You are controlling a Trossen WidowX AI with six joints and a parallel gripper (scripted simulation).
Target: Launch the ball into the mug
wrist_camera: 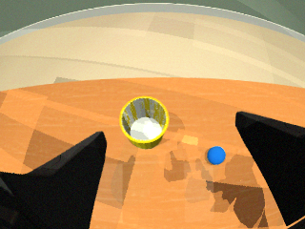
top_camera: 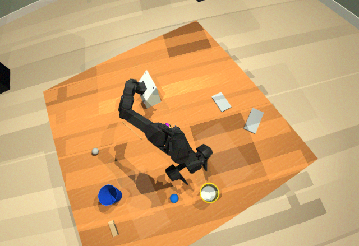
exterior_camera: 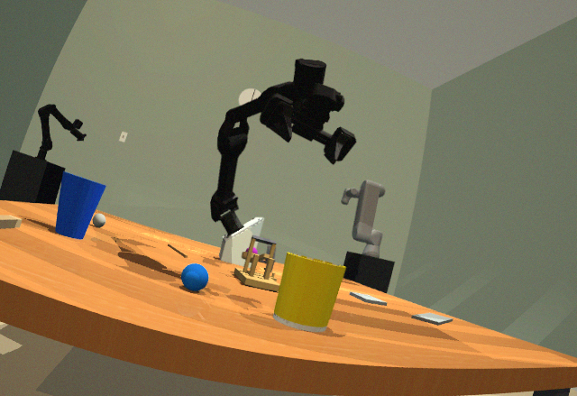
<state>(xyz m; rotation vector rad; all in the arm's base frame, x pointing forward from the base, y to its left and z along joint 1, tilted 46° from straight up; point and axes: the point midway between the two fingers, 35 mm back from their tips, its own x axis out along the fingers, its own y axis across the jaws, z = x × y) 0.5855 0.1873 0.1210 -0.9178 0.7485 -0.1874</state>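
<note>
Now: the magenta ball 34 cm behind my gripper tip, 21 cm below it and 1 cm to the right of it. Also, from my gripper tip: blue ball (25 cm below, 13 cm to the right, 2 cm ahead); wooden catapult (28 cm behind, 22 cm below, 2 cm to the left); yellow mug (25 cm below, 7 cm ahead, 3 cm to the left).
</note>
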